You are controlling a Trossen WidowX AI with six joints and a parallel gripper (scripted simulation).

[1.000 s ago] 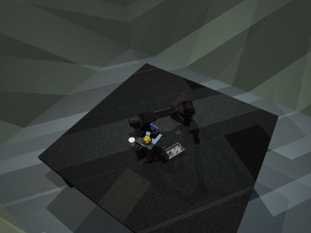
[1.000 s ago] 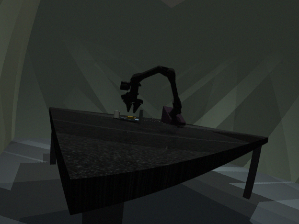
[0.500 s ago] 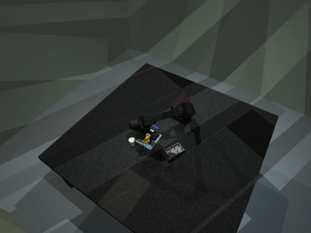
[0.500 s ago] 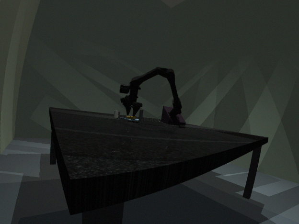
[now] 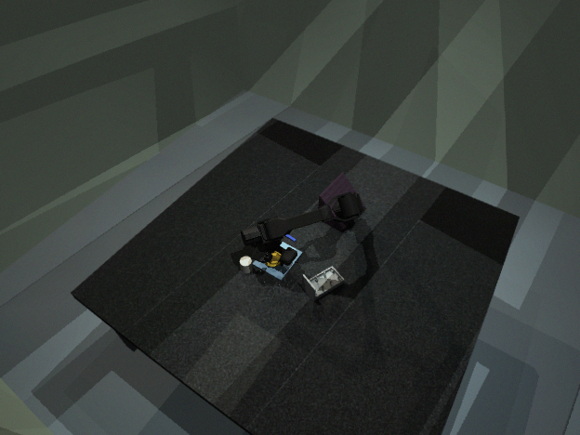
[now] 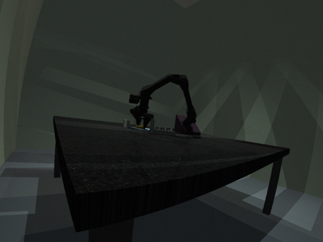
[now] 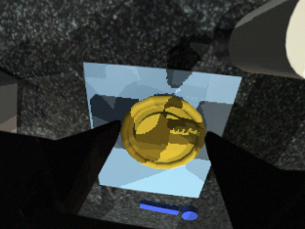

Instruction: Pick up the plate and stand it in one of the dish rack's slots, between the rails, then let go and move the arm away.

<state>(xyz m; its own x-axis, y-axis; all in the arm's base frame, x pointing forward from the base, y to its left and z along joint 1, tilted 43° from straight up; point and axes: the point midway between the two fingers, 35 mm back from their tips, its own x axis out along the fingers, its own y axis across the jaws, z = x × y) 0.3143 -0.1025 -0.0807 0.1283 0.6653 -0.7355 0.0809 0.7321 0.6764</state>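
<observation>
My gripper tip is now 20 mm past the light blue mat, 10 mm to the right of it and 10 mm above it. From my gripper tip the other things lie so: blue spoon 140 mm behind, 20 mm to the right, 10 mm below; then beige cup 80 mm ahead, 70 mm to the right, 20 mm above; then yellow plate 10 mm above.
</observation>
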